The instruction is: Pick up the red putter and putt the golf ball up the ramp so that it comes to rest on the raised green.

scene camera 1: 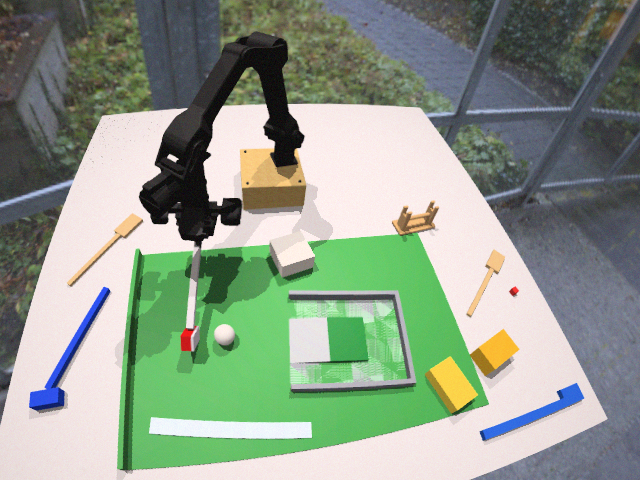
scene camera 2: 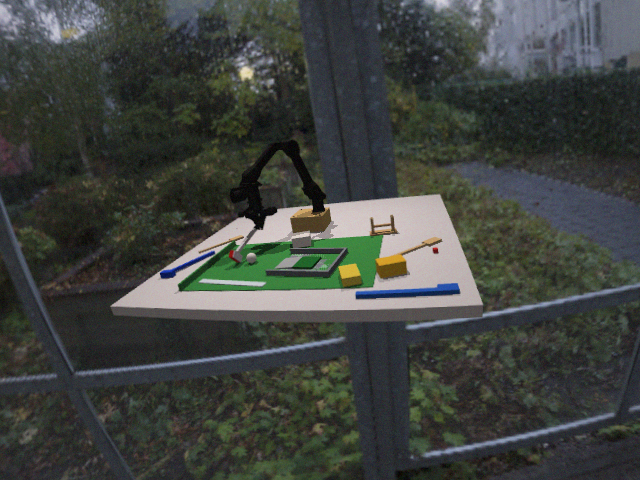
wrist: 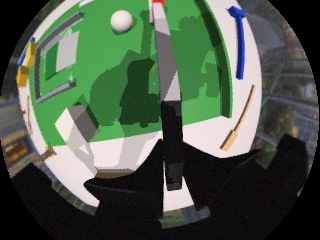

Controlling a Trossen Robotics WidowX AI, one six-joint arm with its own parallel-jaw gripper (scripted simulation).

The same spot on a green mat: [wrist: 116, 80] is [scene camera 2: 270, 251].
